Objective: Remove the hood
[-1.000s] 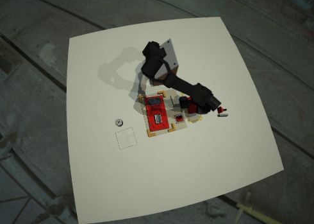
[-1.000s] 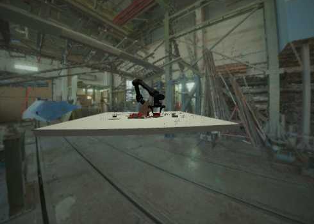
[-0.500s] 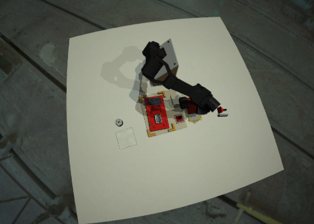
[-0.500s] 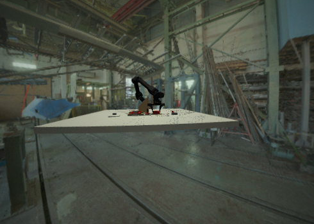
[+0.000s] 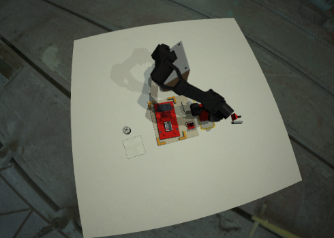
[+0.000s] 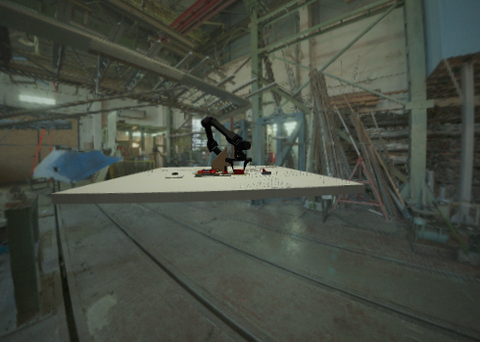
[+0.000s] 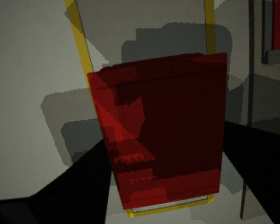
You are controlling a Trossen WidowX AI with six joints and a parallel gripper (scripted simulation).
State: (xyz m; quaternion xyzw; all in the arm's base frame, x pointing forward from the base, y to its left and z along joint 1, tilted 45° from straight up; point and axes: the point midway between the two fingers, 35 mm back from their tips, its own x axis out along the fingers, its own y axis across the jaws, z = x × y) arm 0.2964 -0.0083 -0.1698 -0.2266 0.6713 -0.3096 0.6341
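Right now the red hood is right at my gripper tip.
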